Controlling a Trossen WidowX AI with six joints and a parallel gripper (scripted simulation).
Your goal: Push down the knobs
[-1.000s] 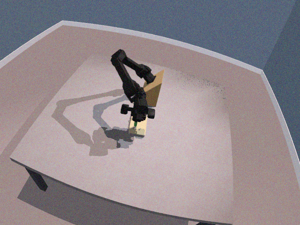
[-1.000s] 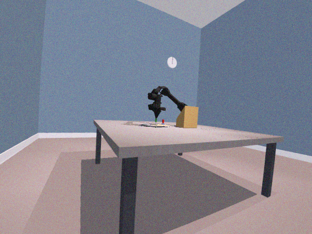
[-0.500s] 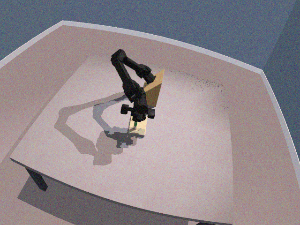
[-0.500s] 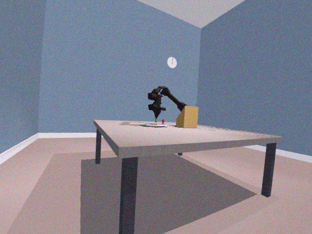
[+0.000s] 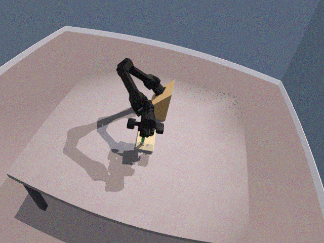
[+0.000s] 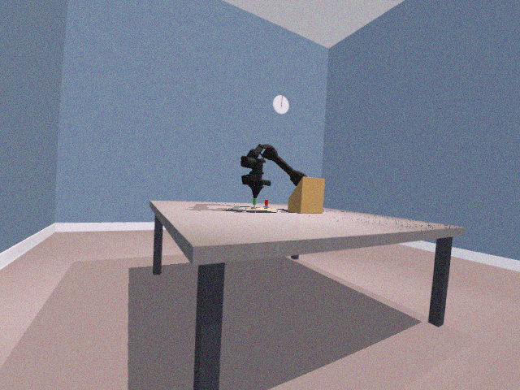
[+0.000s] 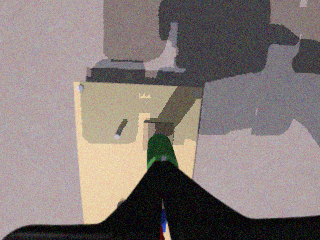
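Right now my gripper tip is 80 mm past the red knob, 20 mm to the left of it and 20 mm above it. Also, from my gripper tip: green knob: 10 mm below.
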